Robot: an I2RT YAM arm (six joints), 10 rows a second.
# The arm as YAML. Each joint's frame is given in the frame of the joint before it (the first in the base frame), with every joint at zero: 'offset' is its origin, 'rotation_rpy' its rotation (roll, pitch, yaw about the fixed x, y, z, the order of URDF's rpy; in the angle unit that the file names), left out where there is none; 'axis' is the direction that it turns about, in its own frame. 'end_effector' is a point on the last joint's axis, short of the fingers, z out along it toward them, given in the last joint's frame.
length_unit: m
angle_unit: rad
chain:
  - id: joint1
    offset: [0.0, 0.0, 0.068]
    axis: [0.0, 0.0, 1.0]
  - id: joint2
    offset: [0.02, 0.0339, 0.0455]
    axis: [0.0, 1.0, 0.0]
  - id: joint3
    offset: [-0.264, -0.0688, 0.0]
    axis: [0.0, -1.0, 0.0]
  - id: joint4
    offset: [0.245, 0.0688, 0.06]
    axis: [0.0, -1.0, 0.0]
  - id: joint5
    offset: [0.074, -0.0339, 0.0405]
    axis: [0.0, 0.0, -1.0]
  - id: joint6
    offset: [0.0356, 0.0, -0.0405]
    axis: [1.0, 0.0, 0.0]
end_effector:
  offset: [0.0, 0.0, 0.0]
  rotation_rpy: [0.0, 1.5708, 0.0]
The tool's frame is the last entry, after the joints.
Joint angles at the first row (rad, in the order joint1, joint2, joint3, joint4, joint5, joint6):
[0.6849 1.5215 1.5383 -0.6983 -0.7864 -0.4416]
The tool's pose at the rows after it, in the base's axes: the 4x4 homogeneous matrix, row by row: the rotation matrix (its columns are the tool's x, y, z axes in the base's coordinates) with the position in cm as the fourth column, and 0 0 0 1 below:
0.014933, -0.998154, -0.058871, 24.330; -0.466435, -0.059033, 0.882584, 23.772; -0.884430, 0.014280, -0.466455, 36.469; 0, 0, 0, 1
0.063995, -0.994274, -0.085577, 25.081; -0.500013, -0.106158, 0.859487, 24.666; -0.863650, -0.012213, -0.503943, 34.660; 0, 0, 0, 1
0.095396, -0.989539, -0.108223, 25.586; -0.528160, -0.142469, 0.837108, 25.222; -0.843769, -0.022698, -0.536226, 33.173; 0, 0, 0, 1
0.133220, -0.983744, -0.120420, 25.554; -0.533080, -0.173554, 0.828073, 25.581; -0.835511, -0.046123, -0.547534, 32.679; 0, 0, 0, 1
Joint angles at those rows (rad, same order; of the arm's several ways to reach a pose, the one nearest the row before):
[0.6991 1.5662 1.5379 -0.7002 -0.7944 -0.5507]
[0.7051 1.6188 1.5391 -0.7178 -0.7895 -0.6430]
[0.7082 1.6588 1.5394 -0.7399 -0.7841 -0.7132]
[0.7166 1.6718 1.5395 -0.7471 -0.7803 -0.7597]

